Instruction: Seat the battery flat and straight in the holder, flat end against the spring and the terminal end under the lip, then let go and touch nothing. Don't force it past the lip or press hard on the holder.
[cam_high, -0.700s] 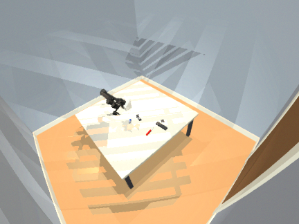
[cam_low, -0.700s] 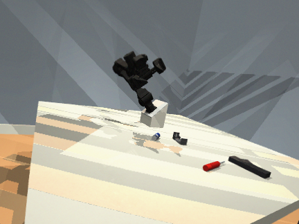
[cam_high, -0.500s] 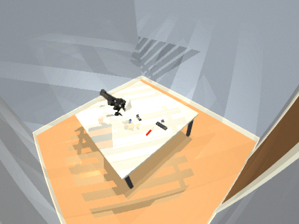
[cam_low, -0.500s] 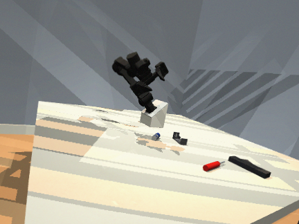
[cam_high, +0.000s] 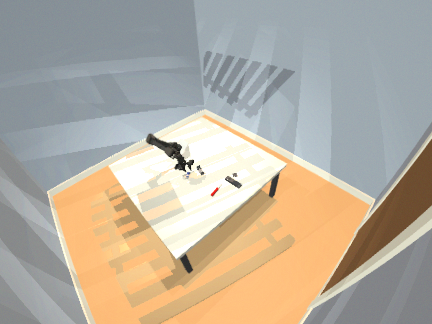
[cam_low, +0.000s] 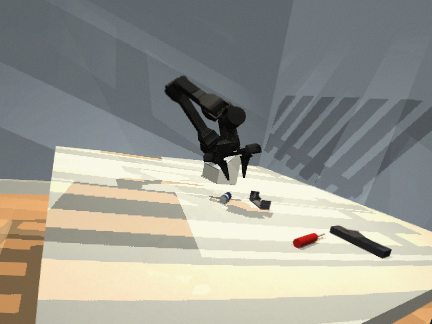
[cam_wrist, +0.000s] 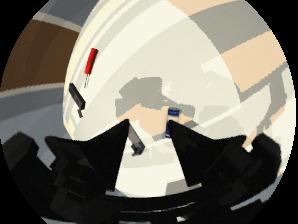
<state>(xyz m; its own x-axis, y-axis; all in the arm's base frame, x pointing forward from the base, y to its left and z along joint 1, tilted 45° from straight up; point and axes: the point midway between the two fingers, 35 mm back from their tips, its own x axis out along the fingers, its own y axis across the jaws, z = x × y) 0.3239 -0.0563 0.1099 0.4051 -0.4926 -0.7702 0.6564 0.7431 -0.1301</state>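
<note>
The battery is 8 cm below my gripper tip and 4 cm behind it.
</note>
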